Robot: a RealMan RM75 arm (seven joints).
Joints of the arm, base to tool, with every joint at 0 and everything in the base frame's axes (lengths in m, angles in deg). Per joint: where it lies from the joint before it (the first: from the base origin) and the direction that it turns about. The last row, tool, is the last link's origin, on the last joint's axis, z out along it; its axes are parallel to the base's.
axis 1: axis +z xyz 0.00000 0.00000 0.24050
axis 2: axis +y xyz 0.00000 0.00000 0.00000
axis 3: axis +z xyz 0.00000 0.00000 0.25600
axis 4: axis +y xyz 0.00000 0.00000 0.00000
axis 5: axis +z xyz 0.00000 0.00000 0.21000
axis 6: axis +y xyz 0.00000 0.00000 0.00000
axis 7: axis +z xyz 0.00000 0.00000 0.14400
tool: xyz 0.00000 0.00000 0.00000
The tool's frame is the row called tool.
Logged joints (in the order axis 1, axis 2, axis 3, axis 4, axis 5, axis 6, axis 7), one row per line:
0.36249, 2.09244, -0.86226, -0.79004, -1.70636, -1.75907, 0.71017
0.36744, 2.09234, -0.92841, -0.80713, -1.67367, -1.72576, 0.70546
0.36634, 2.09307, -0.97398, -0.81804, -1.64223, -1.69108, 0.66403
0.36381, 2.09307, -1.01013, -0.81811, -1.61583, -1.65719, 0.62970
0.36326, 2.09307, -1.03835, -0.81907, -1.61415, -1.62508, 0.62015
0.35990, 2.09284, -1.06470, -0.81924, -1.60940, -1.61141, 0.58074
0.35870, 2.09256, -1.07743, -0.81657, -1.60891, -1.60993, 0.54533
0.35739, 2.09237, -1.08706, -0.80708, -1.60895, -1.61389, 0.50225
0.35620, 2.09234, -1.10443, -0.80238, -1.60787, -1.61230, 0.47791
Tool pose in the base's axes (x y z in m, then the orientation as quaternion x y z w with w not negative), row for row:
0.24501, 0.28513, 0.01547, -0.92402, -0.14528, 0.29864, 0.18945
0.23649, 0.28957, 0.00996, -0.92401, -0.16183, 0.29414, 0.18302
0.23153, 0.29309, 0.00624, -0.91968, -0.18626, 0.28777, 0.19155
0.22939, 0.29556, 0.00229, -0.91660, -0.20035, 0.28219, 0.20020
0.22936, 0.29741, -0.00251, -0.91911, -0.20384, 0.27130, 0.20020
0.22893, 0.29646, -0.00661, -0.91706, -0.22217, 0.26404, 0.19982
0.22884, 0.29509, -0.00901, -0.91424, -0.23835, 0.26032, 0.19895
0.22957, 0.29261, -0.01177, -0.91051, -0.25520, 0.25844, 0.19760
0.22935, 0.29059, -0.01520, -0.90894, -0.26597, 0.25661, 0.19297
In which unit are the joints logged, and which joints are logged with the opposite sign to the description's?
The joints are logged in radians. Opposite sign: none.
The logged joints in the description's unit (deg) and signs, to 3 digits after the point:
20.769, 119.888, -49.404, -45.266, -97.767, -100.787, 40.690
21.053, 119.882, -53.194, -46.245, -95.894, -98.879, 40.420
20.990, 119.924, -55.805, -46.870, -94.093, -96.892, 38.046
20.845, 119.924, -57.876, -46.874, -92.580, -94.950, 36.079
20.813, 119.924, -59.493, -46.929, -92.484, -93.110, 35.532
20.621, 119.911, -61.003, -46.939, -92.212, -92.327, 33.274
20.552, 119.895, -61.732, -46.786, -92.184, -92.242, 31.245
20.477, 119.884, -62.284, -46.242, -92.186, -92.469, 28.777
20.409, 119.882, -63.279, -45.973, -92.124, -92.378, 27.382

